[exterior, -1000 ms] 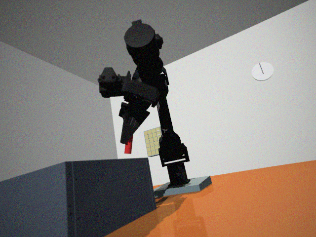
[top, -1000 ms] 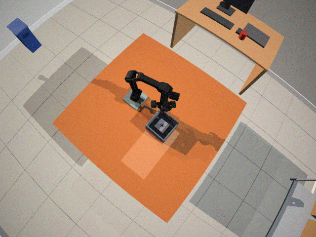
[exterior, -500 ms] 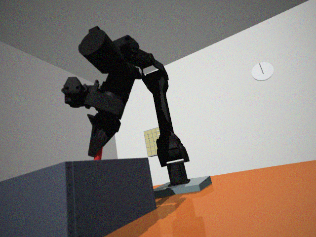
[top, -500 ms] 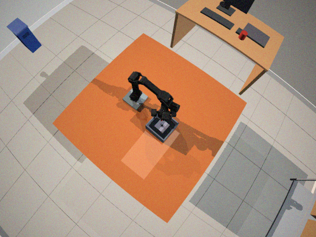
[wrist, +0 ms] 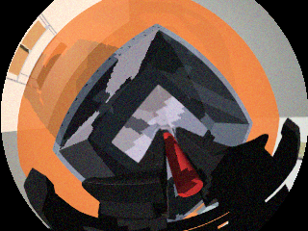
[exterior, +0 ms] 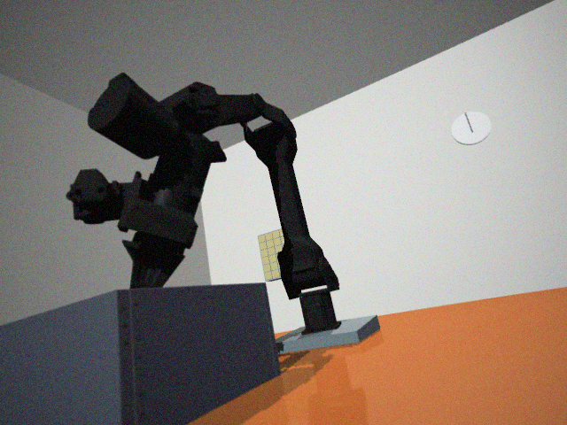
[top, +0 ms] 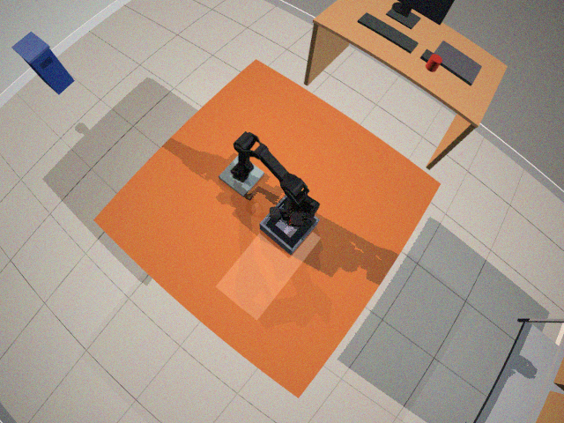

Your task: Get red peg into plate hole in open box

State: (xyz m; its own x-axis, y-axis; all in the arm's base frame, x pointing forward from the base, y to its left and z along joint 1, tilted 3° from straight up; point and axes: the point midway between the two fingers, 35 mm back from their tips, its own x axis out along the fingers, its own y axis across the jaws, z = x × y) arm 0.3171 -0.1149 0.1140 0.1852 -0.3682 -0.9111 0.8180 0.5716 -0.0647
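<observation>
Right now the red peg is 1 cm behind my gripper tip, 1 cm to the left of it and 2 cm above it. The rest, counted from my gripper tip: box: 1 cm to the left, 6 cm below; light grey plate: 1 cm to the left, 4 cm below.
</observation>
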